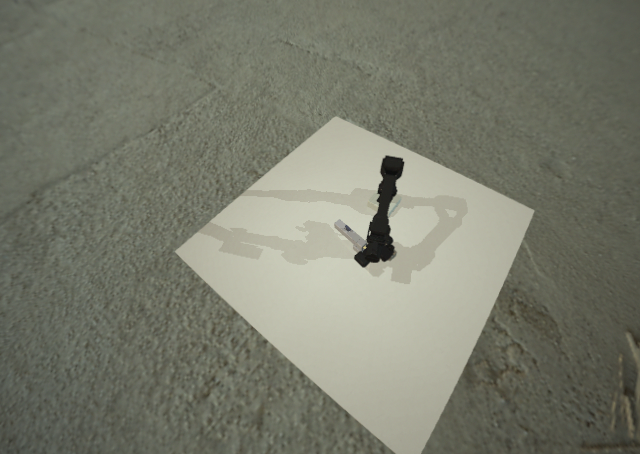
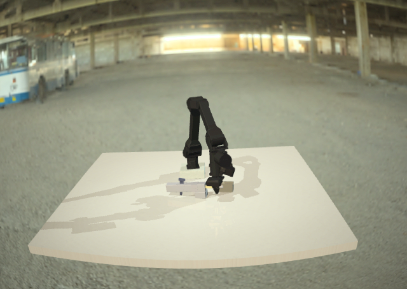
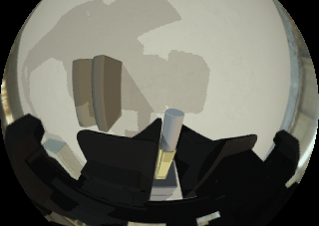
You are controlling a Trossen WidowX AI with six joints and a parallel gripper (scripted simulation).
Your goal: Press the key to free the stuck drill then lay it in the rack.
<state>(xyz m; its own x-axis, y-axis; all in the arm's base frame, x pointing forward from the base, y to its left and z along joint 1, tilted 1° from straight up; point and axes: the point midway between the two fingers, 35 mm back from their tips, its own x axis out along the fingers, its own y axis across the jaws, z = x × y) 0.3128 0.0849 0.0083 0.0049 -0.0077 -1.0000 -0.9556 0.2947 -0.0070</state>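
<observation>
My gripper tip is 6 cm past the tan rack and 5 cm to the right of it. Also, from my gripper tip: grey holder block (13 cm to the right, 4 cm behind, 2 cm above); blue key (16 cm to the right, 5 cm behind, 3 cm above); drill (4 cm to the right, 3 cm above, 1 cm behind).
</observation>
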